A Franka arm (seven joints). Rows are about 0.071 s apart.
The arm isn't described. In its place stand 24 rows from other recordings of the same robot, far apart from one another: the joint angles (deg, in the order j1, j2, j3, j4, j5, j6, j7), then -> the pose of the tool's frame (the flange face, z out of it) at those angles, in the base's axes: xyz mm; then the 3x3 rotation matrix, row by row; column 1 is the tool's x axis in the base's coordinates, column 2 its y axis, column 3 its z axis.
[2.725, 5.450, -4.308, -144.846, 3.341, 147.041, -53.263] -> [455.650, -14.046, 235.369], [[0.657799, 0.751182, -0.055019], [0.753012, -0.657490, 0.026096], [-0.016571, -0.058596, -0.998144]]
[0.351, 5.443, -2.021, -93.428, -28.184, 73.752, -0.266] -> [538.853, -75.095, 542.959], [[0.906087, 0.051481, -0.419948], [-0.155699, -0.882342, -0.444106], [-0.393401, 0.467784, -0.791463]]
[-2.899, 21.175, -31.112, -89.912, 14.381, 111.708, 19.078] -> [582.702, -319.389, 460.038], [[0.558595, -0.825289, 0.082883], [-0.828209, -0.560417, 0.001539], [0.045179, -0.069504, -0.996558]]
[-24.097, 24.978, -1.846, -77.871, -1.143, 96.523, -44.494] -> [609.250, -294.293, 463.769], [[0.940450, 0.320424, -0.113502], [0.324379, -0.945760, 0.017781], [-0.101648, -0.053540, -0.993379]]
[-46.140, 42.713, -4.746, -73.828, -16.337, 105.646, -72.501] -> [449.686, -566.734, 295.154], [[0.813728, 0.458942, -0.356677], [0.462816, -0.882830, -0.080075], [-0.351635, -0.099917, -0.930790]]
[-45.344, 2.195, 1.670, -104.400, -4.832, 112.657, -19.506] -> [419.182, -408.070, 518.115], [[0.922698, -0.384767, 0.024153], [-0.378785, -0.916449, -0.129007], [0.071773, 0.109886, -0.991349]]
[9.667, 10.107, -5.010, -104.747, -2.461, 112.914, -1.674] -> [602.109, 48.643, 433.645], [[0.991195, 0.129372, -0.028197], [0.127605, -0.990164, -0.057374], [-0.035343, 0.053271, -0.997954]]
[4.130, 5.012, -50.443, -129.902, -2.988, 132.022, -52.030] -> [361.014, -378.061, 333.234], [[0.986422, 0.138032, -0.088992], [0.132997, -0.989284, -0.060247], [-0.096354, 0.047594, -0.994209]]
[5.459, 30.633, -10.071, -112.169, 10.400, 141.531, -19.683] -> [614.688, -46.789, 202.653], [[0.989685, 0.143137, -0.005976], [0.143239, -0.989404, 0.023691], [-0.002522, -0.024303, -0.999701]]
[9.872, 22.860, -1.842, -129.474, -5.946, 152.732, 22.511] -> [533.135, 77.760, 183.954], [[0.987297, -0.157893, 0.017741], [-0.156636, -0.985952, -0.057996], [0.026649, 0.054480, -0.998159]]
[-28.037, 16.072, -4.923, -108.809, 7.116, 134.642, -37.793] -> [534.435, -340.794, 372.016], [[0.983448, 0.006263, 0.181084], [0.013632, -0.999127, -0.039481], [0.180679, 0.041296, -0.982675]]
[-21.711, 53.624, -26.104, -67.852, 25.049, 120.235, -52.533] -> [600.530, -476.971, 256.272], [[0.996791, 0.049689, 0.062757], [0.051775, -0.998144, -0.032054], [0.061048, 0.035200, -0.997514]]
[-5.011, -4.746, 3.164, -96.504, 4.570, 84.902, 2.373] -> [517.130, -6.393, 608.937], [[0.990242, -0.075847, -0.116913], [-0.066896, -0.994653, 0.078673], [-0.122255, -0.070084, -0.990021]]
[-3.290, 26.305, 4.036, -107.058, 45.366, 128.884, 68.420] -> [634.843, 25.589, 269.834], [[-0.129679, -0.988455, 0.078358], [-0.800526, 0.151000, 0.579963], [-0.585099, 0.012482, -0.810866]]
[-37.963, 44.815, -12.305, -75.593, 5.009, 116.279, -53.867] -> [500.462, -538.484, 271.423], [[0.992598, 0.078418, -0.092735], [0.078141, -0.996920, -0.006615], [-0.092968, -0.000680, -0.995669]]
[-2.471, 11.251, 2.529, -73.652, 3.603, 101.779, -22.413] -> [632.915, 2.686, 666.598], [[0.882437, 0.370179, 0.290296], [0.366285, -0.927882, 0.069786], [0.295194, 0.044749, -0.954389]]
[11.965, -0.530, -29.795, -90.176, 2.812, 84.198, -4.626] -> [516.205, -161.461, 619.250], [[0.970763, -0.227953, -0.075204], [-0.221966, -0.971746, 0.080257], [-0.091374, -0.061218, -0.993933]]
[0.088, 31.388, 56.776, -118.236, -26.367, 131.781, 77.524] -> [338.671, 473.445, 272.985], [[0.988556, -0.105729, -0.107604], [-0.101395, -0.993828, 0.045004], [-0.111698, -0.033578, -0.993175]]
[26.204, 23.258, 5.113, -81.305, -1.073, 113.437, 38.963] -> [600.699, 352.034, 482.776], [[0.983666, -0.129917, 0.124589], [-0.142170, -0.985266, 0.095071], [0.110402, -0.111231, -0.987643]]
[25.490, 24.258, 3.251, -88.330, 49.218, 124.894, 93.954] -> [607.532, 358.556, 443.133], [[-0.020945, -0.999582, -0.019933], [-0.699806, 0.000419, 0.714333], [-0.714026, 0.028911, -0.699522]]
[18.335, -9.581, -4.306, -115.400, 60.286, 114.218, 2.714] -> [503.668, 178.412, 570.259], [[0.984940, -0.158716, 0.068575], [-0.142683, -0.522152, 0.840832], [-0.097647, -0.837954, -0.536935]]
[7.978, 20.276, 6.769, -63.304, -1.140, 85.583, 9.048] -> [633.547, 147.285, 623.053], [[0.995479, 0.089837, 0.030843], [0.088933, -0.995599, 0.029543], [0.033361, -0.026667, -0.999088]]
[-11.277, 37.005, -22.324, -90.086, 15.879, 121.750, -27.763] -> [603.859, -340.379, 280.722], [[0.982112, -0.185795, -0.030606], [-0.185167, -0.982456, 0.022226], [-0.034198, -0.016161, -0.999284]]
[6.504, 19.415, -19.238, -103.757, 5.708, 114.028, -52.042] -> [607.996, -117.459, 353.295], [[0.789261, 0.597934, -0.139791], [0.605053, -0.796110, 0.010898], [-0.104772, -0.093183, -0.990121]]
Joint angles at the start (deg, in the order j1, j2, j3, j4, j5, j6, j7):
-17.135, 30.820, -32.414, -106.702, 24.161, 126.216, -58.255
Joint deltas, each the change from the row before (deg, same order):
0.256, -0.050, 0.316, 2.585, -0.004, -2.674, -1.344
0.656, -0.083, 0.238, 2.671, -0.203, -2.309, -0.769
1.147, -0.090, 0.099, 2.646, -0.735, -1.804, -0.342
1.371, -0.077, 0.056, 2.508, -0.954, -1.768, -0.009
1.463, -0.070, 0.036, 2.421, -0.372, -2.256, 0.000
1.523, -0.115, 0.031, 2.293, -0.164, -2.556, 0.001
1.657, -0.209, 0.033, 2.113, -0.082, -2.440, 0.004
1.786, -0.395, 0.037, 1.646, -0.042, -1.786, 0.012
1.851, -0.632, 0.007, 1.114, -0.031, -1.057, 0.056
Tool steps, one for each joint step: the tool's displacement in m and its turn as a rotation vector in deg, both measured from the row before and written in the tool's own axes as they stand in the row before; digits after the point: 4 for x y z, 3 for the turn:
0.0149, -0.0049, -0.0139, 0.718, 0.387, -2.750
0.0179, -0.0071, -0.0156, 0.186, 0.441, -2.665
0.0206, -0.0094, -0.0164, -0.557, 0.188, -2.863
0.0211, -0.0110, -0.0155, -0.635, -0.114, -2.737
0.0211, -0.0128, -0.0143, 0.068, -0.005, -2.475
0.0206, -0.0144, -0.0134, 0.476, -0.069, -2.397
0.0209, -0.0161, -0.0131, 0.497, -0.021, -2.450
0.0205, -0.0170, -0.0122, 0.219, 0.190, -2.424
0.0193, -0.0169, -0.0117, -0.112, 0.452, -2.260

